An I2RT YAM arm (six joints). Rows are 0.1 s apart.
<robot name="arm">
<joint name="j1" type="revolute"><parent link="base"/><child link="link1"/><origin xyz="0.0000 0.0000 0.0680" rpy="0.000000 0.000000 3.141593"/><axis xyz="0 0 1"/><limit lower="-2.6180" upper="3.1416"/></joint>
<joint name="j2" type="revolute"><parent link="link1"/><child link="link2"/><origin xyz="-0.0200 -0.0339 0.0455" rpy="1.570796 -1.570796 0.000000"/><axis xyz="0 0 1"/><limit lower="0.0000" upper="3.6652"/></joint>
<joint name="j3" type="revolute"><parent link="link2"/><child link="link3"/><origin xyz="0.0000 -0.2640 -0.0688" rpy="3.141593 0.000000 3.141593"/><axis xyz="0 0 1"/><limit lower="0.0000" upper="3.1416"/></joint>
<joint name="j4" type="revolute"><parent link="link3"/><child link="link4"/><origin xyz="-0.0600 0.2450 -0.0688" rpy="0.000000 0.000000 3.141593"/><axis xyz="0 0 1"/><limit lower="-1.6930" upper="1.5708"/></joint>
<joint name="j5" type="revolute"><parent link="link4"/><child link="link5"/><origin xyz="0.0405 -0.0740 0.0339" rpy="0.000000 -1.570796 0.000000"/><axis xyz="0 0 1"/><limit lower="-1.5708" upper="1.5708"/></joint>
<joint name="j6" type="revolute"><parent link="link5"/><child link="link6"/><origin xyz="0.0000 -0.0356 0.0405" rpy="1.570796 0.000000 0.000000"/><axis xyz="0 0 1"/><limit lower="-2.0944" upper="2.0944"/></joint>
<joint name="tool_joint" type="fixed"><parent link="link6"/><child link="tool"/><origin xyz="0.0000 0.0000 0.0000" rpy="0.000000 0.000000 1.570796"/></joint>
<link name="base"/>
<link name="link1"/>
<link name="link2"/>
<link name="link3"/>
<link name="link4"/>
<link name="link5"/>
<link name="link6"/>
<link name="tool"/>
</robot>
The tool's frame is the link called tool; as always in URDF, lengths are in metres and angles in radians.
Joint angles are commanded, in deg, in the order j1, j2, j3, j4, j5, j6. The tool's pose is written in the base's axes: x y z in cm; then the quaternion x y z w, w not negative. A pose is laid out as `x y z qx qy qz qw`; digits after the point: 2 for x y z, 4 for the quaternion.
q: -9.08, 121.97, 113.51, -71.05, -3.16, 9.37
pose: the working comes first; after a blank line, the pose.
Where each joint sits with the arm in this pose, in the base's axes (m; each line is computed from the numbers above, not from the rounded line before):
j1: 0.0000 0.0000 0.0680
j2: 0.0251 0.0303 0.1135
j3: 0.1523 -0.0597 0.3375
j4: 0.4111 -0.0314 0.3608
j5: 0.4584 -0.0733 0.2954
j6: 0.4258 -0.0661 0.2530
the tool: 0.4258 -0.0661 0.2530

42.58 -6.61 25.30 0.1571 0.9830 0.0277 0.0913
